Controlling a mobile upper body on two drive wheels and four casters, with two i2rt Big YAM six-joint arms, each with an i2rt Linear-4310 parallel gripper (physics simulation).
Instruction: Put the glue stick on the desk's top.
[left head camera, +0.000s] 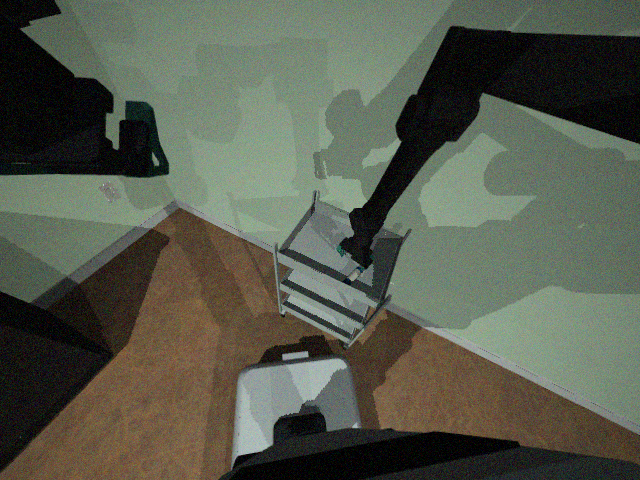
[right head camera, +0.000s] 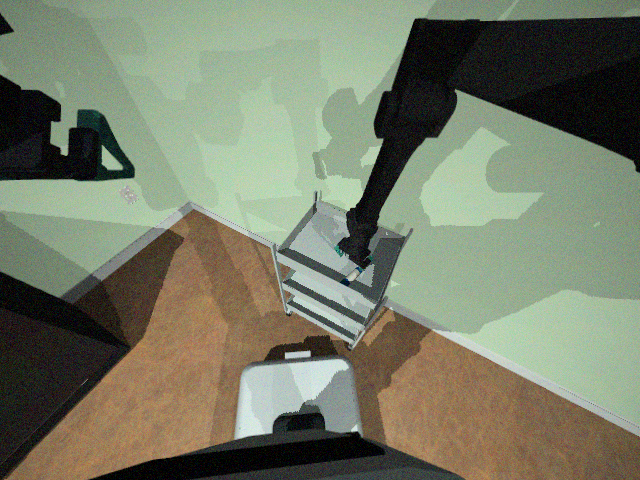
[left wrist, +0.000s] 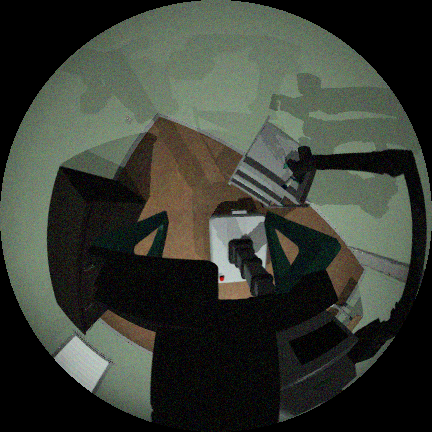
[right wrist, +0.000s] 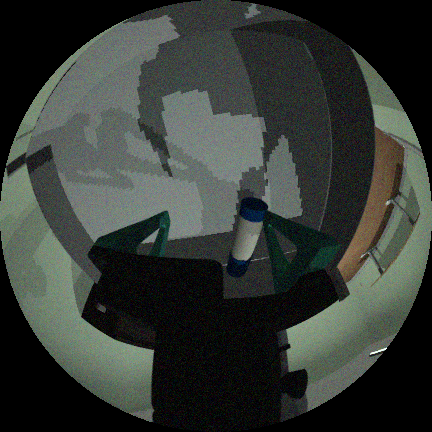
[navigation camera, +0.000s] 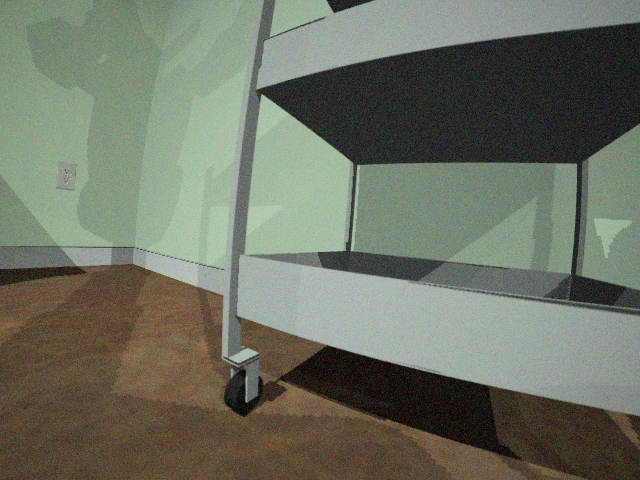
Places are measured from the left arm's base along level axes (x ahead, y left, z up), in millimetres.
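Pixels of known places: left gripper, fingertip midpoint: (left head camera: 122, 168) (right head camera: 92, 172) (left wrist: 216, 216); right gripper, fingertip midpoint: (left head camera: 351, 262) (right head camera: 351, 262) (left wrist: 288, 173) (right wrist: 216, 215).
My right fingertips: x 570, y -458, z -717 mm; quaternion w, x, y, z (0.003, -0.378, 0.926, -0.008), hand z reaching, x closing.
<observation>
For each thing: its top centre in the pictures, then the offset to it from my right fingertips. "spot": a spot on its surface instead.
- glue stick, top centre: (right wrist: 245, 252) (right head camera: 350, 276) (left head camera: 352, 276) (left wrist: 288, 183) dx -62, dy +13, dz +1 mm
- dark cabinet-like piece, surface spot: (left head camera: 41, 377) spot: dx -215, dy +1205, dz -360 mm
The glue stick (left head camera: 353, 275) (right head camera: 353, 275) (right wrist: 247, 237), white with dark blue ends, is at a slant in the top tray of the grey cart (left head camera: 278, 273) (right head camera: 280, 279) (navigation camera: 245, 180), near its front wall. My right gripper (left head camera: 355, 253) (right head camera: 354, 254) (right wrist: 216, 215) is open over this tray. In the right wrist view the glue stick is between the spread fingers, close to the finger at picture right, and not gripped. My left gripper (left wrist: 216, 216) is open and empty, far from the cart. I cannot tell which furniture is the desk.
A dark cabinet-like piece (left head camera: 41, 377) (right head camera: 51, 372) (left wrist: 75, 250) stands at picture left; drawer handles show on it in the left wrist view. Green walls meet in a corner behind the cart. My white base (left head camera: 258, 397) (right head camera: 263, 392) is just in front of the cart.
</observation>
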